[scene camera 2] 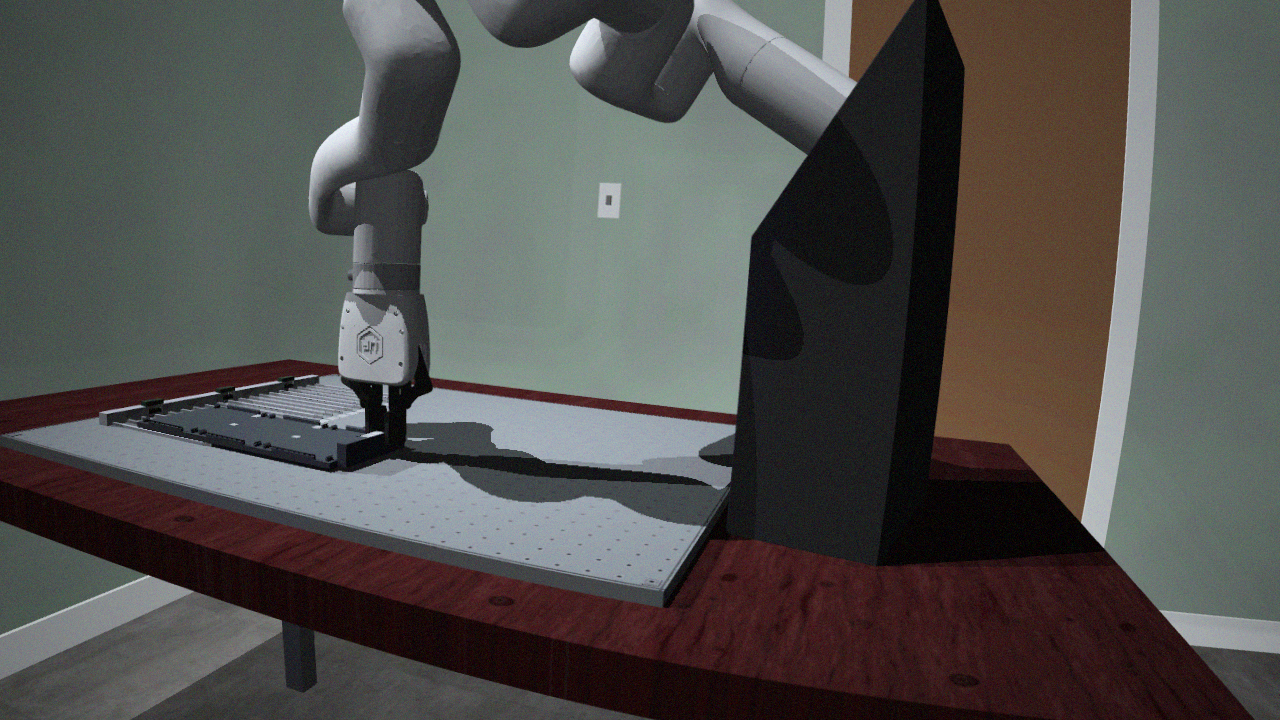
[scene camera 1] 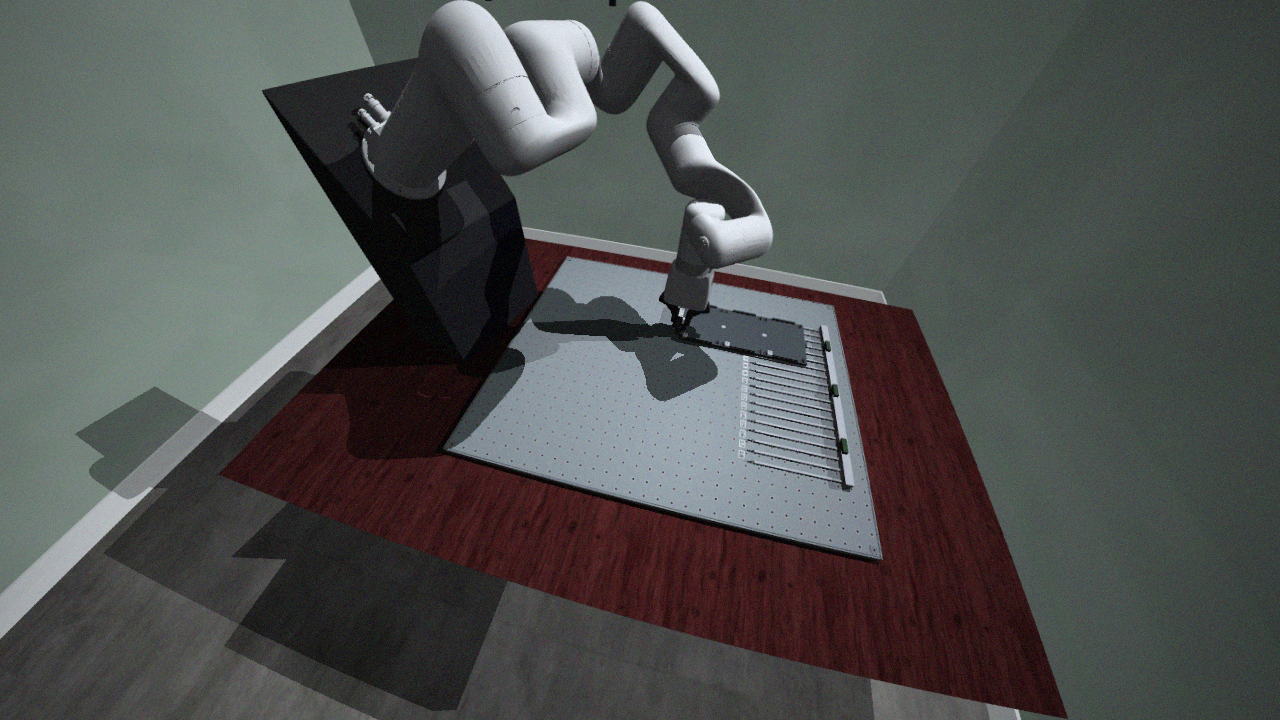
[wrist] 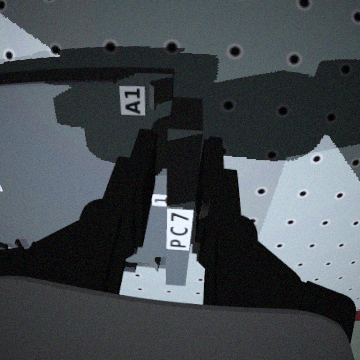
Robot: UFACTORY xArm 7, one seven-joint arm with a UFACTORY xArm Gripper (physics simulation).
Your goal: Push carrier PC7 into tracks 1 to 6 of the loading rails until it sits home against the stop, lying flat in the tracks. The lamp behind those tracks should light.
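Pixels of known places: gripper, fingertip midpoint: (scene camera 2: 385, 443) (scene camera 1: 679, 325) (wrist: 177, 159); arm's base at its link origin: (scene camera 2: 875, 148) (scene camera 1: 405, 162).
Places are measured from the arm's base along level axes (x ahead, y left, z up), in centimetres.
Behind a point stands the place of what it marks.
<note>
Carrier PC7, a dark flat board (scene camera 1: 760, 333) {x 71.2, y 9.6, z -36.3 cm} (scene camera 2: 268, 432) {x 65.9, y 10.1, z -36.3 cm} (wrist: 179, 230) {x 50.8, y 10.7, z -34.4 cm} with a raised end plate, looks to lie flat over the first tracks of the loading rails (scene camera 1: 787, 420) {x 75.9, y -13.9, z -37.3 cm} (scene camera 2: 313, 398) {x 78.2, y -15.7, z -37.4 cm}. In scene view 1, short rail ends show between its front edge and the white stop bar (scene camera 1: 837, 416) {x 86.1, y -11.9, z -35.8 cm} (scene camera 2: 116, 415) {x 87.4, y 14.5, z -36.3 cm}. The green lamp (scene camera 1: 827, 344) {x 87.4, y 8.4, z -35.3 cm} behind those tracks looks dark. My gripper (scene camera 1: 680, 326) {x 50.8, y 7.8, z -36.0 cm} (scene camera 2: 386, 438) {x 50.8, y 7.8, z -36.0 cm} (wrist: 177, 159) {x 50.8, y 7.8, z -36.0 cm} is slightly open, its fingers on either side of the end plate with narrow gaps beside it. How the board's edges sit in the tracks is hidden.
The perforated grey base board (scene camera 1: 581, 402) {x 32.9, y -18.0, z -37.4 cm} (scene camera 2: 537, 537) {x 26.0, y 24.9, z -37.4 cm} lies on the dark red table (scene camera 1: 626, 582) {x 48.3, y -47.6, z -38.7 cm} (scene camera 2: 805, 608) {x 3.7, y 28.4, z -38.7 cm}. Two more lamps, a middle one (scene camera 1: 835, 390) {x 86.6, y -5.6, z -35.2 cm} and a lower one (scene camera 1: 843, 445) {x 85.6, y -18.9, z -35.2 cm}, are on the stop bar. The arm's black pedestal (scene camera 1: 465, 268) {x 6.3, y -3.5, z -18.4 cm} (scene camera 2: 832, 402) {x 3.0, y 16.0, z -24.9 cm} stands at the table's other side.
</note>
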